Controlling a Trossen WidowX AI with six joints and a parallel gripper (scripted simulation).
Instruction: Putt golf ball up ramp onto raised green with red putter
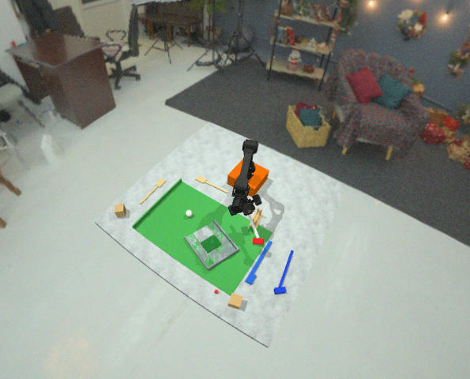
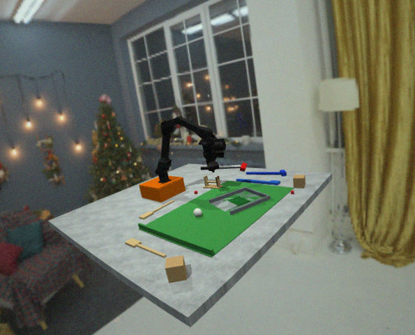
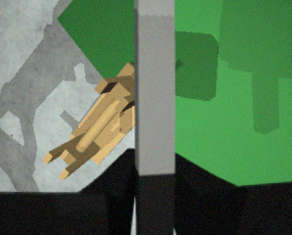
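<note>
Right now the red putter is 60 mm to the left of my gripper tip, 50 mm ahead of it and 10 mm above it. From my gripper tip the other things lie so: white golf ball: 320 mm to the right, 170 mm ahead, 100 mm below; wooden rack: 90 mm below, 60 mm behind, 40 mm to the left.
</note>
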